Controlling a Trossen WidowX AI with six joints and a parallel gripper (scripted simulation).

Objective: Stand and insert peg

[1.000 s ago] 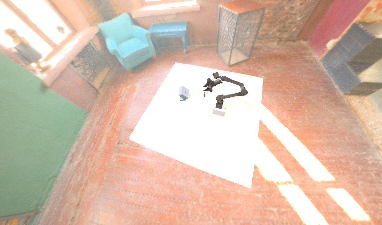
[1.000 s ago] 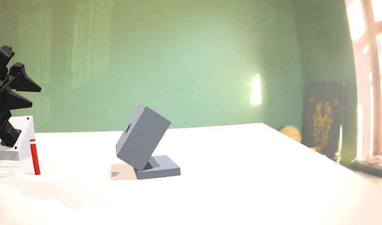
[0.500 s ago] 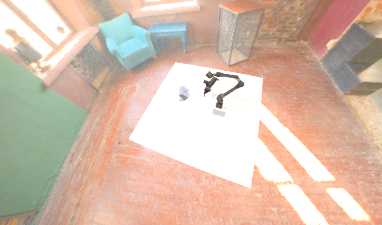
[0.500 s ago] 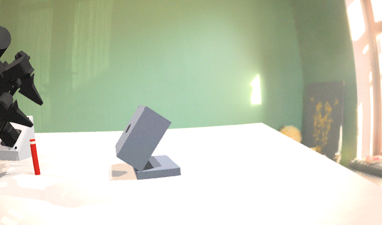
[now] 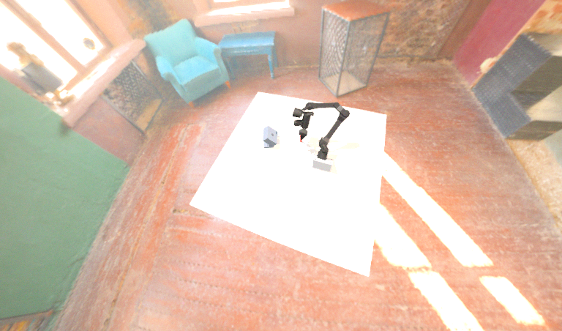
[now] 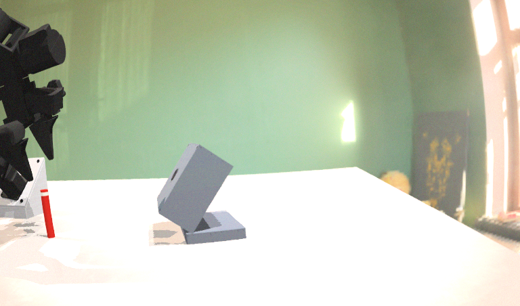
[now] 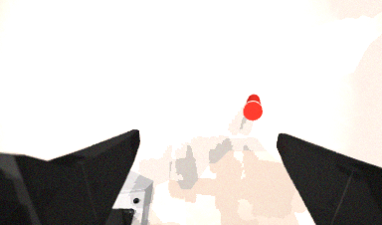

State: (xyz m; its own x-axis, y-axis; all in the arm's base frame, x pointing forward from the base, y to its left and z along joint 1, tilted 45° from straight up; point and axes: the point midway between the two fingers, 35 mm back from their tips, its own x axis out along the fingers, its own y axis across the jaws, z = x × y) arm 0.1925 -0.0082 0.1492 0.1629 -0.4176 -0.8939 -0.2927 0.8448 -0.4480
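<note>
Right now the red peg is 5 cm below my gripper tip, 2 cm to the right of it and 2 cm ahead of it. The rest, counted from my gripper tip: grey base plate (28 cm ahead, 10 cm below, 8 cm to the left); then grey sloped panel (26 cm ahead, 7 cm to the left, 4 cm below).
</note>
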